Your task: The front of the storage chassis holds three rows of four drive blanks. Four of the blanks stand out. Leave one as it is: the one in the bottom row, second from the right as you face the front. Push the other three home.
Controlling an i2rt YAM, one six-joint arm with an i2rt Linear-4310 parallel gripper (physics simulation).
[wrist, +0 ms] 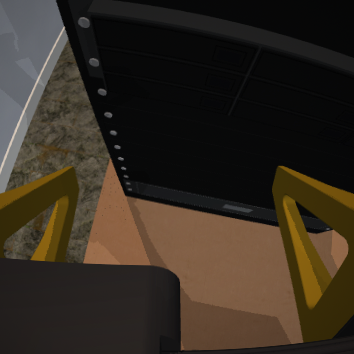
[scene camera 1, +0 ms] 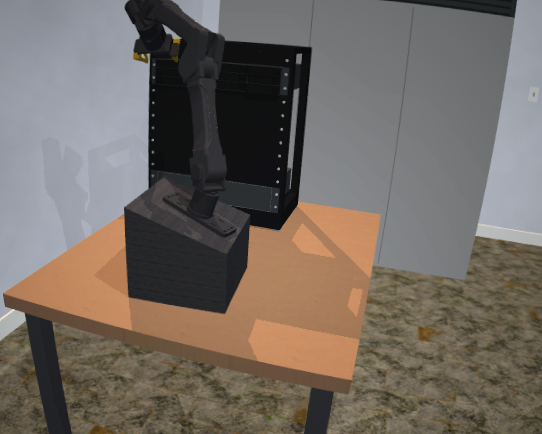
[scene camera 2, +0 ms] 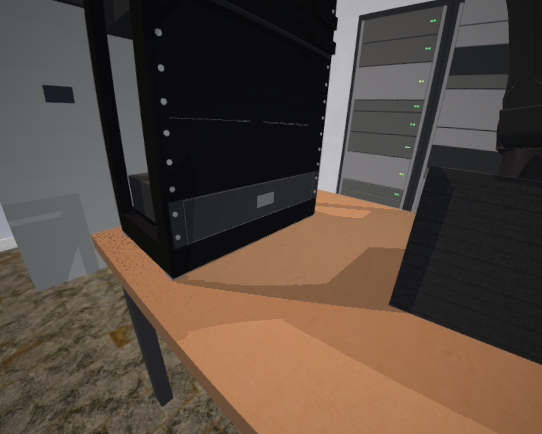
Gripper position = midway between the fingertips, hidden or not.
Scene:
my gripper: wrist 175, 177; scene camera 1 162, 61; not seen in scene camera 2 (out of frame)
black rack: wrist 196, 111; scene camera 1; scene camera 2
same spot on black rack: (scene camera 2: 213, 186) = (scene camera 1: 173, 169)

